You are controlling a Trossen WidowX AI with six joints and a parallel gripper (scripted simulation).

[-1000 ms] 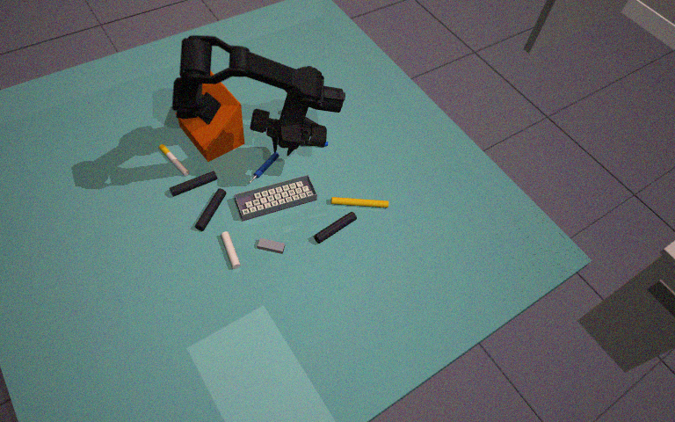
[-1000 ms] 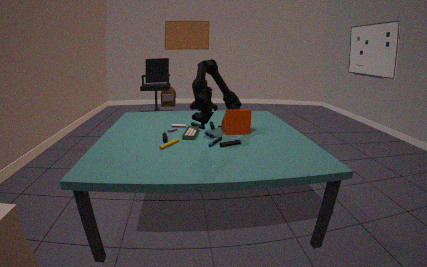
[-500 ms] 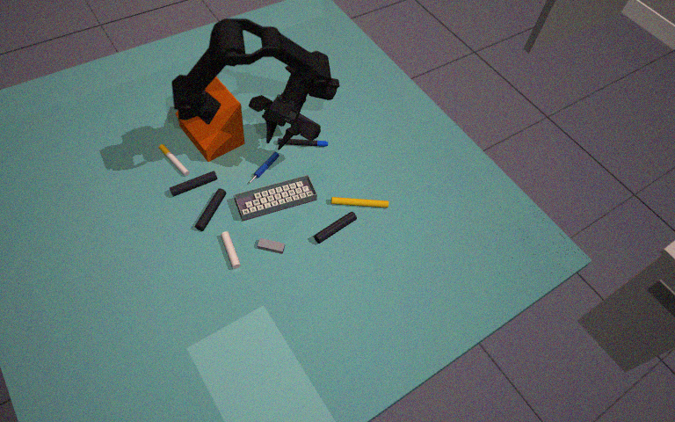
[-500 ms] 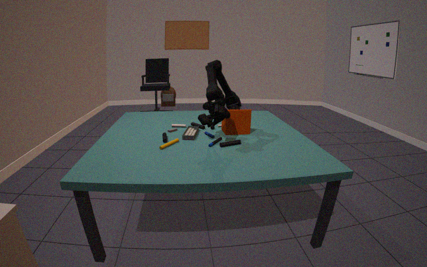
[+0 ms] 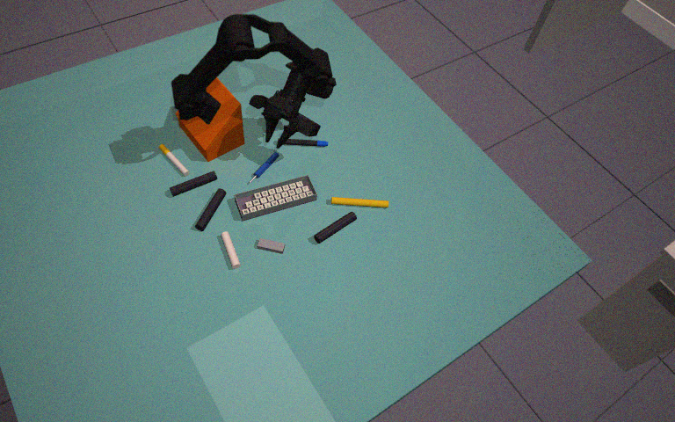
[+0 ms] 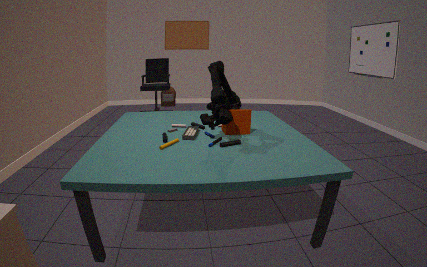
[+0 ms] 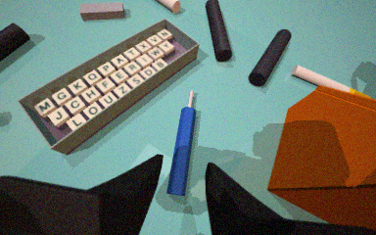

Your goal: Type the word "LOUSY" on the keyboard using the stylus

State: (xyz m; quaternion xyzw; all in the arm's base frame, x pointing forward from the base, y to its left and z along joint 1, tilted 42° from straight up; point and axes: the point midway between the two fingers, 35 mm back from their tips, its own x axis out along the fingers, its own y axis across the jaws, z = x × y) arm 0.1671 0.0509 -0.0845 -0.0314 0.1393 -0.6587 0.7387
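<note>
The stylus is 6 cm to the right of my gripper tip, 6 cm below it and 1 cm ahead of it. Round my gripper tip: grey block 21 cm ahead, 17 cm to the right, 6 cm below; blue-tipped pen 12 cm to the left, 6 cm below, 3 cm ahead; yellow cylinder 26 cm ahead, 8 cm to the left, 6 cm below.
</note>
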